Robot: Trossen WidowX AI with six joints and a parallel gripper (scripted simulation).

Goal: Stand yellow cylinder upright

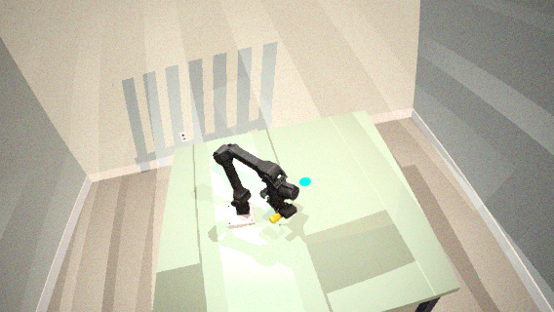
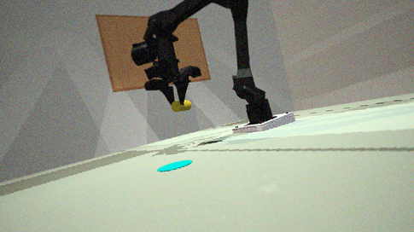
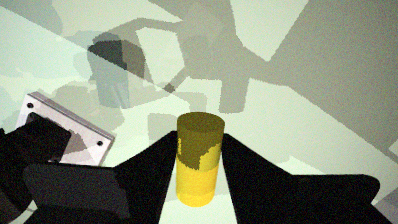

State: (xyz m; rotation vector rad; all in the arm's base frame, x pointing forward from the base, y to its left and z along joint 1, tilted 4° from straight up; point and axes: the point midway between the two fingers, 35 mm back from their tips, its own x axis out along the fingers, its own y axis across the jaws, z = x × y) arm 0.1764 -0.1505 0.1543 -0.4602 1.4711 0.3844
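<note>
Right now my gripper tip is 15 cm short of the cyan circle, 28 cm to the right of it and 12 cm above it. The rest, counted from my gripper tip: yellow tall cylinder: 2 cm behind, 1 cm to the right.
</note>
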